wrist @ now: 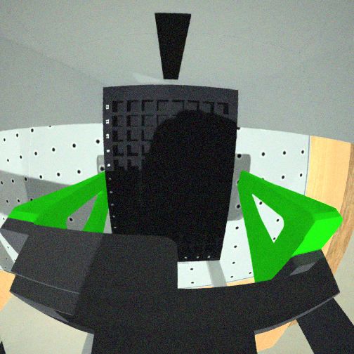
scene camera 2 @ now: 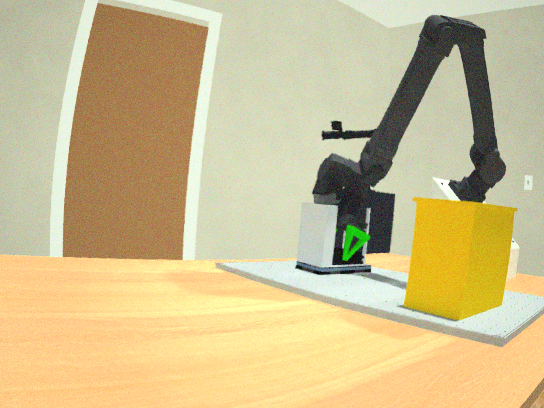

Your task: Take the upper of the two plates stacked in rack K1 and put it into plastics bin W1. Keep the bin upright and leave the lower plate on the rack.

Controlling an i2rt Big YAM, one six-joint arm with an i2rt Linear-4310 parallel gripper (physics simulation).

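Pixels of known places: arm's base, origin of its link: (scene camera 2: 465, 200).
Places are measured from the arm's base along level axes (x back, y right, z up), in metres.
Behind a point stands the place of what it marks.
Observation:
Rack K1 (scene camera 2: 317, 234) {y 0.173, x -0.395, z -0.110 m} is a pale upright housing on a dark base. In the wrist view a black plate (wrist: 126, 134) with square wells and white row numbers lies below my gripper, partly in shadow. It hides whatever is under it, so the lower plate cannot be told apart. My gripper (scene camera 2: 345, 251) (wrist: 174, 177) points down at the rack. It is open, with its green fingers spread to the left and right of the plate and nothing held. The tall yellow bin, W1 by its look, (scene camera 2: 440, 255) {y -0.208, x -0.484, z -0.103 m} stands upright to the right; its inside is hidden.
The rack and bin stand on a pale perforated board (scene camera 2: 380, 292) {y -0.046, x -0.421, z -0.197 m} (wrist: 272, 167) on the wooden table (scene camera 2: 150, 335) {y -0.087, x -0.887, z -0.210 m}. A dark panel (scene camera 2: 382, 222) stands behind the rack. A white slanted part (scene camera 2: 442, 187) {y 0.029, x -0.095, z 0.024 m} shows above the bin, and a pale object (scene camera 2: 513, 260) {y -0.141, x 0.111, z -0.156 m} stands partly hidden behind it.

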